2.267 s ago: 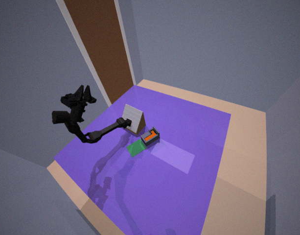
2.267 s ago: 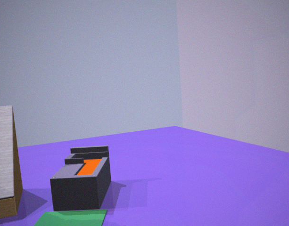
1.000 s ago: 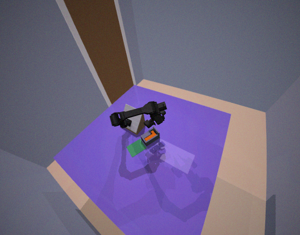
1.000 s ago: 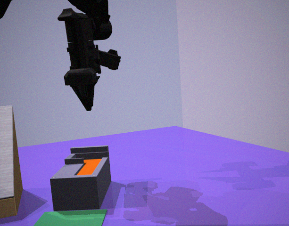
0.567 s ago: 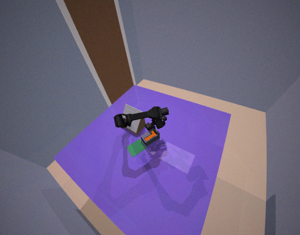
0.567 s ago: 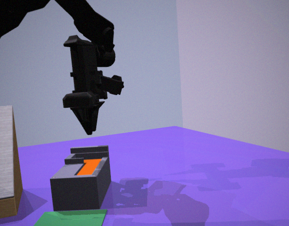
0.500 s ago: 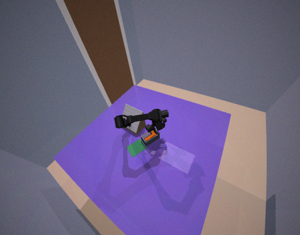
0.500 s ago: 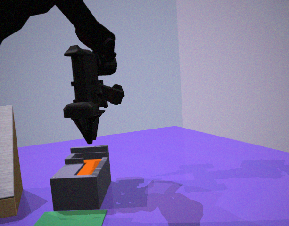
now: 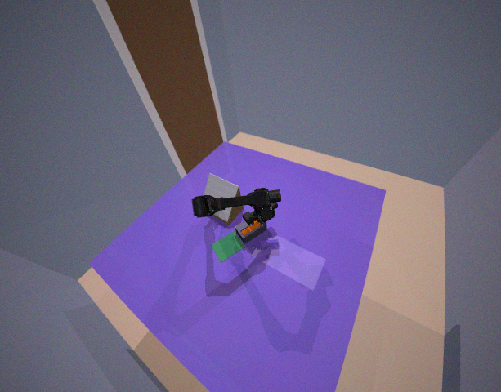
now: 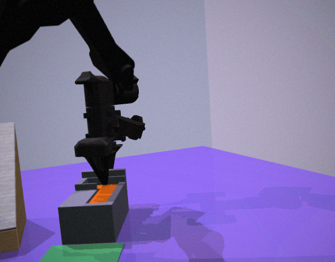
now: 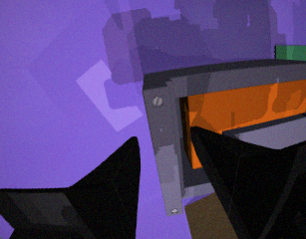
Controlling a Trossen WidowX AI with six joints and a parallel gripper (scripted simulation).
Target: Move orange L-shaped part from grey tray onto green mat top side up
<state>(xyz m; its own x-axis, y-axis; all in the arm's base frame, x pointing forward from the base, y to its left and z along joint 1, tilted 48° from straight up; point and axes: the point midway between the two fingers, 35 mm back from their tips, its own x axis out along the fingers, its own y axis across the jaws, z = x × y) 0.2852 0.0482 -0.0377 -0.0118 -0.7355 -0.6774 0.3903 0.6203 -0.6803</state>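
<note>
My gripper tip is now 5 cm to the left of the orange L-shaped part, 3 cm past it and 2 cm above it. From my gripper tip the other things lie so: green mat: 20 cm to the right, 9 cm behind, 8 cm below.
</note>
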